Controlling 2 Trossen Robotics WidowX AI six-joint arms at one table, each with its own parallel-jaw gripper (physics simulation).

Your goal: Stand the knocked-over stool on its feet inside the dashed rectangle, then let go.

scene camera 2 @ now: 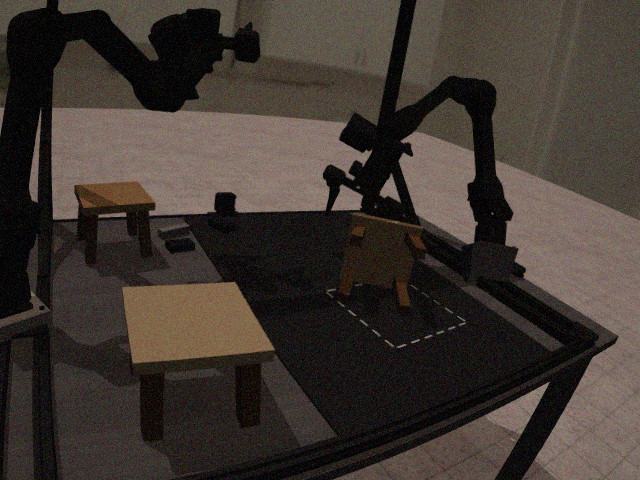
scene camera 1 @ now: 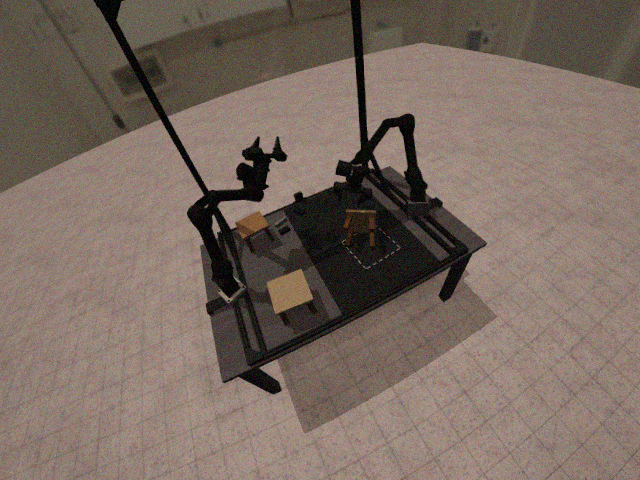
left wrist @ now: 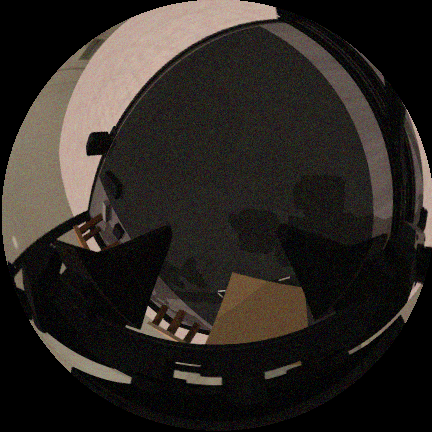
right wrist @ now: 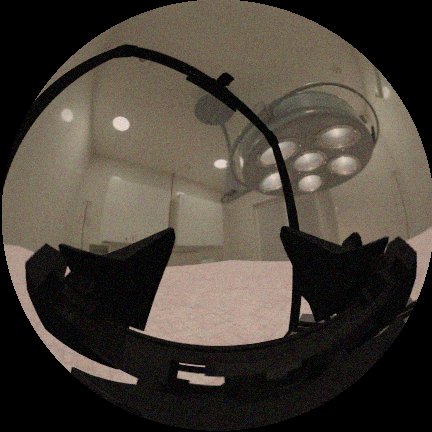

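Where they show: left gripper, fingertip midpoint: (scene camera 2: 344, 225) (scene camera 1: 348, 203) (left wrist: 225, 229); right gripper, fingertip midpoint: (scene camera 2: 230, 21) (scene camera 1: 268, 136) (right wrist: 228, 232); left arm's base at its link origin: (scene camera 2: 490, 246) (scene camera 1: 418, 200); right arm's base at its link origin: (scene camera 2: 5, 306) (scene camera 1: 231, 289).
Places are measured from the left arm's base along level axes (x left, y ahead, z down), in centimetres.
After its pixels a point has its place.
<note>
The knocked-over stool (scene camera 1: 360, 222) @(x 12.2, y 27.9, z 0.8 cm) (scene camera 2: 379, 253) @(x 12.2, y 27.8, z 0.9 cm) (left wrist: 265, 310) @(x 10.7, y 27.6, z 2.1 cm) rests on its side, its square seat on edge and its legs pointing toward the front. Its lower feet are over the back part of the dashed rectangle (scene camera 1: 367, 267) @(x 32.8, y 25.5, z 7.7 cm) (scene camera 2: 397, 346) @(x 32.9, y 25.7, z 7.6 cm); the seat is at the back edge. My left gripper (scene camera 1: 351, 200) @(x -2.1, y 33.7, z 1.6 cm) (left wrist: 225, 229) @(x -2.1, y 33.7, z 1.6 cm) is open and empty, above the mat behind the stool; in scene camera 2 the seat partly hides it. In the left wrist view the seat's plain face shows low between the fingers, farther off. My right gripper (scene camera 1: 267, 138) @(x -3.0, y 64.1, z -37.8 cm) (right wrist: 228, 232) @(x -3.0, y 64.1, z -37.8 cm) is open and empty, raised high and pointing up.
Two other stools stand upright on the grey left part of the table: an orange one (scene camera 1: 252, 224) @(x 14.1, y 78.8, z -3.3 cm) (scene camera 2: 114, 195) @(x 14.7, y 78.8, z -3.2 cm) at the back and a pale one (scene camera 1: 290, 291) @(x 50.3, y 53.3, z -3.6 cm) (scene camera 2: 193, 322) @(x 50.8, y 53.5, z -3.7 cm) at the front. A small black block (scene camera 1: 298, 196) @(x -13.3, y 61.7, z 3.6 cm) (scene camera 2: 224, 202) @(x -13.1, y 61.9, z 4.4 cm) is at the back edge.
</note>
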